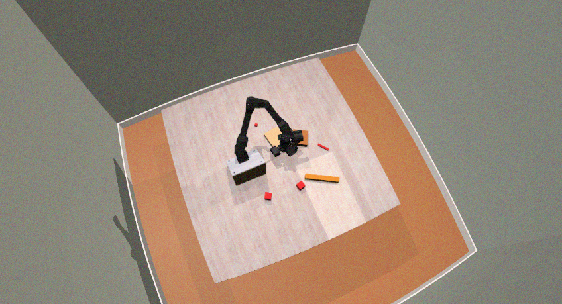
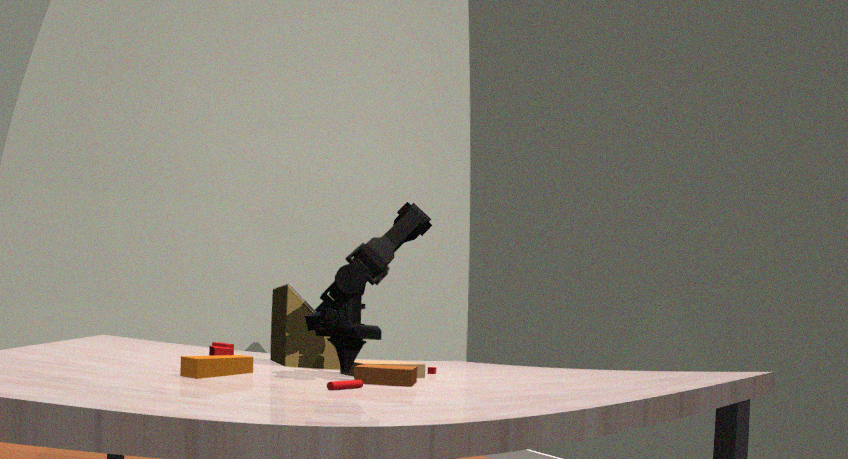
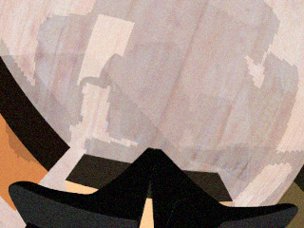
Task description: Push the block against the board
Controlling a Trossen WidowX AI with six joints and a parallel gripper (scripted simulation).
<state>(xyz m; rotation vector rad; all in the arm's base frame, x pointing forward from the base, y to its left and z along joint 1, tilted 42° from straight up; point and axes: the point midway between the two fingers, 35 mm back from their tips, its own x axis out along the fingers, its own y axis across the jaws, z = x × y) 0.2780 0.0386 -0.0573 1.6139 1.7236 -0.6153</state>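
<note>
My gripper tip is 2 cm past the tan board, 9 cm to the right of it and 1 cm below it. From my gripper tip the other things lie so: red peg (24 cm ahead, 8 cm to the right); orange-brown square block (13 cm ahead, 4 cm to the left, 1 cm above); small red cube (10 cm behind, 25 cm to the left).
</note>
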